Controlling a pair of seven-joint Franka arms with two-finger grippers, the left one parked.
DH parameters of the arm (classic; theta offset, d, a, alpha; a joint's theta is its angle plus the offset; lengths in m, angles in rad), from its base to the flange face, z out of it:
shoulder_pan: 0 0.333 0 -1.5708
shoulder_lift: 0 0 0 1.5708
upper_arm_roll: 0 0.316 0.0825 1.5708
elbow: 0 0 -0.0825 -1.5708
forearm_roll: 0 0.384 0 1.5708
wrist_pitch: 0 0 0.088 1.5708
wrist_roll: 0 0.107 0 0
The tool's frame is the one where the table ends.
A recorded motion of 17 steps. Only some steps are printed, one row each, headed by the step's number.
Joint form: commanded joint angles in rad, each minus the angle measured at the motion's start. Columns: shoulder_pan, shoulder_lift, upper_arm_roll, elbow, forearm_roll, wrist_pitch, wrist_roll.
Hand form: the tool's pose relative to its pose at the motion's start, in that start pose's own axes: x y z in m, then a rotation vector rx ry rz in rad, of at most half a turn. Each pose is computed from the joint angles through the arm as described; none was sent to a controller.
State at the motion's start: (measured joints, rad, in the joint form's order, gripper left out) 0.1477 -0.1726 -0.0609 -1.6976 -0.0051 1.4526 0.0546
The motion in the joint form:
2: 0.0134 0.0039 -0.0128 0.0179 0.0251 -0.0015 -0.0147
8: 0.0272 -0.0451 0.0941 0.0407 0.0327 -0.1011 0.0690
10: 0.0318 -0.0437 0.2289 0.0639 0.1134 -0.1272 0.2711
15: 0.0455 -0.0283 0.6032 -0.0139 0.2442 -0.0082 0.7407
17: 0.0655 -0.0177 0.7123 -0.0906 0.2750 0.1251 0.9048
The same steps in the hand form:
2: 0.0007 -0.0027 -0.0063 0.0273 0.0111 -0.0186
8: -0.0362 -0.0629 -0.0293 0.0034 -0.0170 -0.0552
10: -0.0606 -0.1423 -0.0338 0.0355 -0.0395 -0.0058
15: -0.1500 -0.3333 0.0194 0.0372 -0.0885 0.0862
17: -0.1836 -0.3873 0.0574 0.0568 -0.0838 0.1473

